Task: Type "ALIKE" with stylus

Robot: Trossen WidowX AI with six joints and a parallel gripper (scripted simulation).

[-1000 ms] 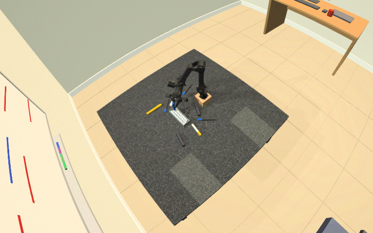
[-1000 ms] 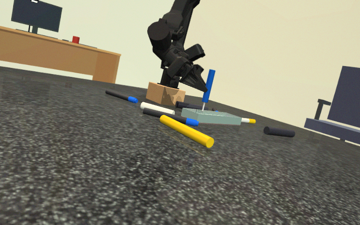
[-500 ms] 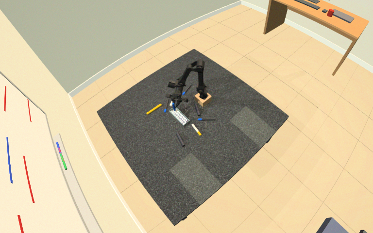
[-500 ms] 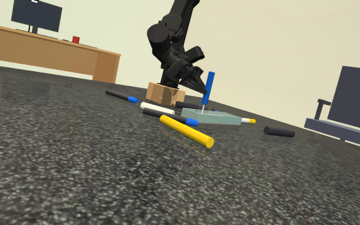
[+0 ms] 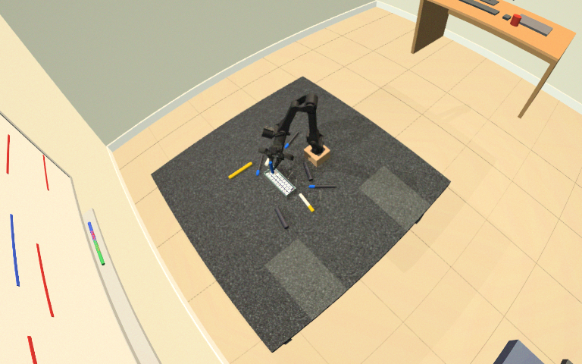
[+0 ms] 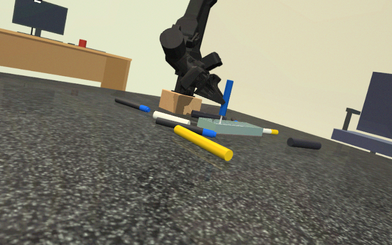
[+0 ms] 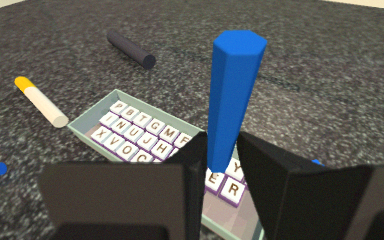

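The blue stylus is 2 cm below my gripper tip. The rest, counted from my gripper tip: yellow stick 8 cm ahead, 19 cm to the right, 7 cm below; then white stick 8 cm behind, 10 cm to the right, 7 cm below; then keyboard 1 cm ahead, 5 cm to the left, 6 cm below.
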